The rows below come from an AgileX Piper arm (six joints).
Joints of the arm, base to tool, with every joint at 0 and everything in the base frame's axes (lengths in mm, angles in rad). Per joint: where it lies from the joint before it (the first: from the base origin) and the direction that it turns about. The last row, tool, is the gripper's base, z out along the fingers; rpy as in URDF.
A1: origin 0 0 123 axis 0 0 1
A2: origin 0 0 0 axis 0 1 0
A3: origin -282.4 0 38.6 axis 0 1 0
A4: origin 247.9 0 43.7 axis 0.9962 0 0.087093
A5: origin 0 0 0 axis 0 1 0
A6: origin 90.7 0 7.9 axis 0.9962 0 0.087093
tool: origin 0 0 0 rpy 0 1.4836 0
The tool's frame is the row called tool.
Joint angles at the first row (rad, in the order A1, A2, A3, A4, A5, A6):
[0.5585, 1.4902, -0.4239, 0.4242, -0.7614, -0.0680]
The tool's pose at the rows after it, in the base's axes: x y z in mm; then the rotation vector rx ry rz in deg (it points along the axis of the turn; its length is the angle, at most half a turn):
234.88 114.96 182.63 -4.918 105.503 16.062
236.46 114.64 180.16 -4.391 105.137 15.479
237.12 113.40 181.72 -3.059 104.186 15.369
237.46 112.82 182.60 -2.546 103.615 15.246
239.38 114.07 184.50 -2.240 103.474 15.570
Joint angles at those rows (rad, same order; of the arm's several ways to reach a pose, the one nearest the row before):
[0.5585, 1.5207, -0.4240, 0.4342, -0.7820, -0.0808]
[0.5585, 1.5376, -0.4239, 0.4419, -0.8061, -0.0808]
[0.5585, 1.5374, -0.4240, 0.4564, -0.8259, -0.0776]
[0.5585, 1.5374, -0.4239, 0.4624, -0.8373, -0.0776]
[0.5585, 1.5374, -0.4349, 0.4649, -0.8301, -0.0764]

